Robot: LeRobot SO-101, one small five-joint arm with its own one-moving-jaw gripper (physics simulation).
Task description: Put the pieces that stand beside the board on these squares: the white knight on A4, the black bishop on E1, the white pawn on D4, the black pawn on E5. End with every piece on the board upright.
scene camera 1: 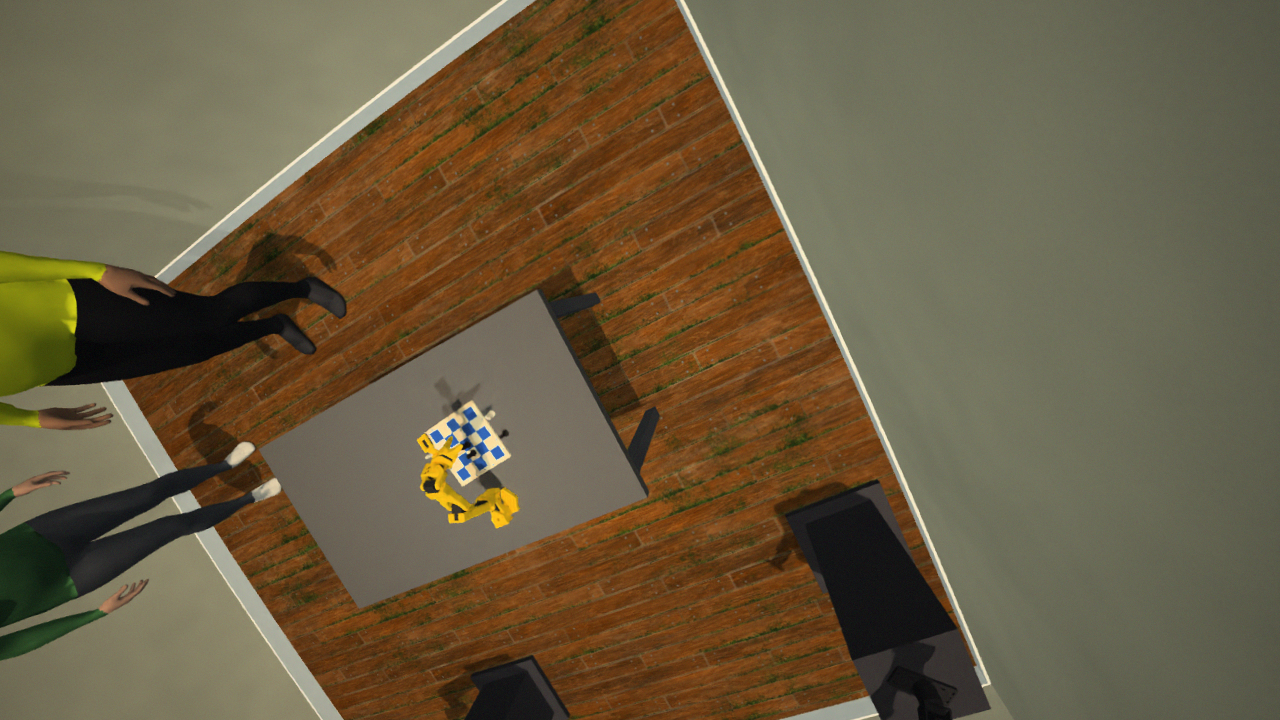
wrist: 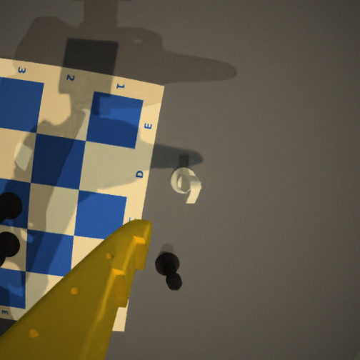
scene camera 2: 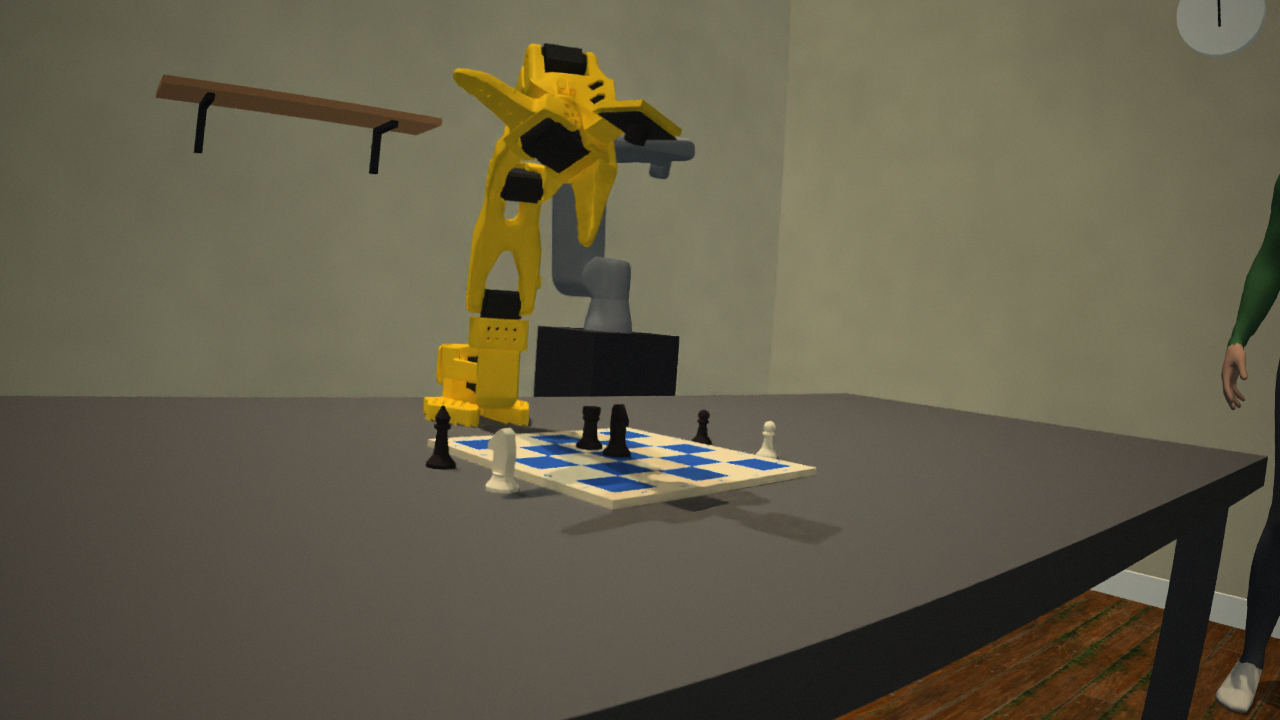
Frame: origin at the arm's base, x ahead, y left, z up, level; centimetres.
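Seen in the pictures: hand, its tool point: [scene camera 1: 451, 437] [scene camera 2: 583, 238]; arm's base, origin of its link: [scene camera 1: 501, 496] [scene camera 2: 487, 422].
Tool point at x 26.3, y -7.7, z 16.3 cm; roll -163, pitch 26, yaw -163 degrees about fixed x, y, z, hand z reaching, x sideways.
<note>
Offsets run from my tool point to a thing's top centre. Level surfaces: height alone.
The white knight @[dx -0.2, dy -4.9, dz -12.4 cm] [scene camera 1: 489, 414] [scene camera 2: 503, 461] [wrist: 185, 181] stands upright on the table beside the board's rank 1 edge, level with D. The black bishop @[dx -7.7, dy -5.7, dz -12.0 cm] [scene camera 1: 503, 433] [scene camera 2: 441, 438] [wrist: 168, 265] stands upright beside the same edge, about level with B. The white pawn @[dx -3.3, dy +22.8, dz -13.2 cm] [scene camera 2: 768, 439] and black pawn @[dx -10.8, dy +22.0, dz -13.2 cm] [scene camera 2: 703, 426] stand upright by the board's far side in the second scene view. The board @[dx -5.5, dy +8.5, dz -15.7 cm] [scene camera 2: 617, 504] [wrist: 154, 107] lies flat. My gripper [scene camera 2: 522, 157] is fully open and empty, high above the board. In the wrist view, its fixed jaw [wrist: 95, 300] shows; the moving jaw is out of the picture.
Two black pieces stand upright on the board: a rook @[dx -8.9, dy +7.9, dz -12.4 cm] [scene camera 2: 588, 428] and a knight @[dx -5.5, dy +8.2, dz -11.8 cm] [scene camera 2: 617, 431], close together. In the wrist view they are at the left edge. The arm's shadow falls across the board and grey table @[dz -16.3 cm] [scene camera 1: 375, 465] [scene camera 2: 268, 582].
</note>
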